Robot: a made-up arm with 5 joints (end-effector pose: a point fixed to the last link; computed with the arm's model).
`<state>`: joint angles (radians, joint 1 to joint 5).
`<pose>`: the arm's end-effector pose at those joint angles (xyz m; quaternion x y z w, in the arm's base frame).
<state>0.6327 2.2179 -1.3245 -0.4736 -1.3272</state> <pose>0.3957 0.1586 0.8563 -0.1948 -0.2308 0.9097 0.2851</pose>
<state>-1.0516 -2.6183 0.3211 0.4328 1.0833</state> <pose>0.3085 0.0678 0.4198 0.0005 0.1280 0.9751 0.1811</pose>
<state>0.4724 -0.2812 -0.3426 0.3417 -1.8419</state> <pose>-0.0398 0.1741 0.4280 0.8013 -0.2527 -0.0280 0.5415</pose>
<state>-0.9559 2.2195 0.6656 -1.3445 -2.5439</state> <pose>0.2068 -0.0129 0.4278 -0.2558 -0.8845 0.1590 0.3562</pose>
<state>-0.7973 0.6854 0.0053 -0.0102 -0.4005</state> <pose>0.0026 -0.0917 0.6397 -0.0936 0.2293 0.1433 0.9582</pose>
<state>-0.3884 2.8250 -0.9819 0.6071 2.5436</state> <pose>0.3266 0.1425 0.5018 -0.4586 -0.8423 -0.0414 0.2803</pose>
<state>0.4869 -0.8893 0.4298 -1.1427 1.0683</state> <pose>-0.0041 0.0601 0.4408 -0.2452 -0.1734 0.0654 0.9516</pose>
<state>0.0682 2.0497 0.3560 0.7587 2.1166</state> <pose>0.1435 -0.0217 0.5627 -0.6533 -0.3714 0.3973 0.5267</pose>
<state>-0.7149 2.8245 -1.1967 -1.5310 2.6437</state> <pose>0.2927 0.3865 0.6869 -0.2772 0.8746 -0.0290 0.3968</pose>
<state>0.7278 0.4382 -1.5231 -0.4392 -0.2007</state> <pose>0.1461 -0.1922 0.6947 -0.4239 -0.2051 0.3196 0.8223</pose>
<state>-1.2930 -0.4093 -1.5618 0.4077 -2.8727</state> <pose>-0.0719 0.2362 0.6726 -0.0132 -0.1636 -0.0653 0.9843</pose>
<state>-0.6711 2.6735 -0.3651 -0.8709 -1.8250</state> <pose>0.3949 0.2308 0.4219 0.0484 -0.8428 -0.5331 0.0556</pose>
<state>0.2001 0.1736 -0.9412 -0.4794 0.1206</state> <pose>0.0748 -0.1523 0.7111 -0.4782 0.0143 0.2841 0.8309</pose>
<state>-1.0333 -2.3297 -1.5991 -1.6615 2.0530</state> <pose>0.1953 0.3732 0.7432 -0.3182 0.8849 0.1539 0.3034</pose>
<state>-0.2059 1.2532 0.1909 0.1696 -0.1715</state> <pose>0.1353 -0.0869 0.4817 0.1091 0.1590 0.4621 0.8656</pose>
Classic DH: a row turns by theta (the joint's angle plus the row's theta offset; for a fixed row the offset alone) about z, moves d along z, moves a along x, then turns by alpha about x. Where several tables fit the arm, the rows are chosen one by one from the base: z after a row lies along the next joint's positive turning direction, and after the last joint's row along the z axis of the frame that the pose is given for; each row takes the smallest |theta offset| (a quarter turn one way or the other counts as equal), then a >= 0, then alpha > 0; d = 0 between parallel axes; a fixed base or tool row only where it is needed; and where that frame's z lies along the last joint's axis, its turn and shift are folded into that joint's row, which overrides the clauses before.
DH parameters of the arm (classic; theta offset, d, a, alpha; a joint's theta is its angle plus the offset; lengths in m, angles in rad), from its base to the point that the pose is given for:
base (fixed): 1.2958 0.566 0.1673 1.1569
joint 1: 0 0.0968 0.0343 -1.1569
joint 2: 0.275 0.0551 -0.02 1.5708
joint 3: -0.1545 -0.0244 -0.0189 1.3776
joint 4: 0.0851 0.1622 -0.0606 1.6821
joint 5: -0.1382 0.1987 -0.0613 1.664
tool (fixed): -1.4994 -0.0154 0 0

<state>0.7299 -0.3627 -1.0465 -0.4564 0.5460</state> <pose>-0.0292 -0.1303 0.6237 -0.4818 0.0290 0.1528 0.8623</pose>
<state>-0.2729 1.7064 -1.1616 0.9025 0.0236</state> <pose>0.3356 -0.0417 0.5530 -0.1770 -0.4313 0.4042 0.7869</pose>
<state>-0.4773 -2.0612 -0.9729 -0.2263 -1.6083</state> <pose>0.0509 0.4620 0.5104 0.0458 -0.3440 -0.7653 0.5421</pose>
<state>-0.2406 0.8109 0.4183 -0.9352 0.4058</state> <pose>0.2537 -0.0516 0.4841 -0.0944 -0.0229 0.7115 0.6959</pose>
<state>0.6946 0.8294 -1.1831 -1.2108 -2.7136</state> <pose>0.2769 -0.1012 0.7073 0.3921 0.5831 0.4055 0.5847</pose>
